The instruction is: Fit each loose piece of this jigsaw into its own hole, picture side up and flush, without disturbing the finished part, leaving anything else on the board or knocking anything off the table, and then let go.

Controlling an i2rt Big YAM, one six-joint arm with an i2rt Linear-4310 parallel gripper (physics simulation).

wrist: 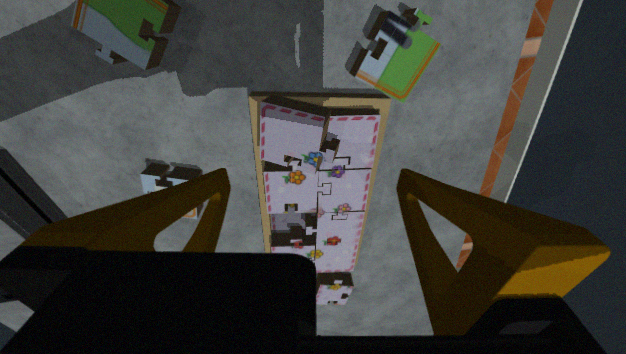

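The jigsaw board (385, 115) has a tan wooden rim and pale pink pieces with flowers and a red dashed border. A corner piece with a blue flower (292, 135) lies picture side up at the board's top left corner. It is skewed and tilted, not flush, with dark gaps along its right and lower edges. An open hole (286, 223) shows lower in the left column. A small loose pink piece (327, 294) with a yellow flower lies just beyond the board's lower end. My gripper (313, 178) is wide open and empty above the board, one finger to each side.
Green and pale blue pieces from another picture lie at the upper left (120, 30) and upper right (407, 62). A pale blue piece (154, 183) lies partly behind the left finger. An orange strip (507, 115) runs near the table's right edge.
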